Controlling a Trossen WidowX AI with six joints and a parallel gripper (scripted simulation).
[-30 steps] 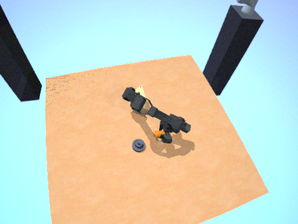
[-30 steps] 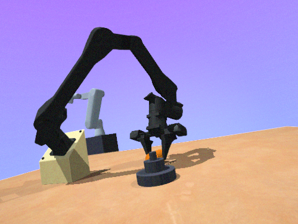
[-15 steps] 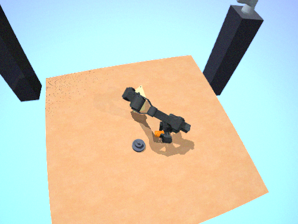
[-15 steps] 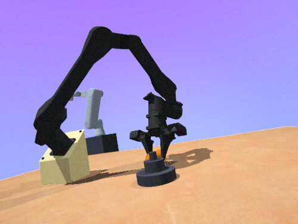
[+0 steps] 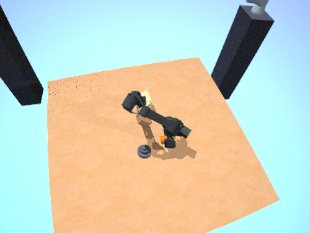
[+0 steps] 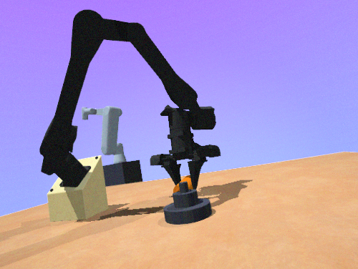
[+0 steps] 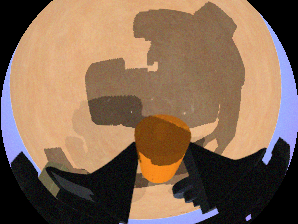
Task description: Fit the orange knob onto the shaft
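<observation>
My gripper tip is 6 cm short of the dark round pedestal, 15 cm to the left of it and 1 cm below it. The rest, counted from my gripper tip: orange knob 1 cm to the right, 1 cm above.
</observation>
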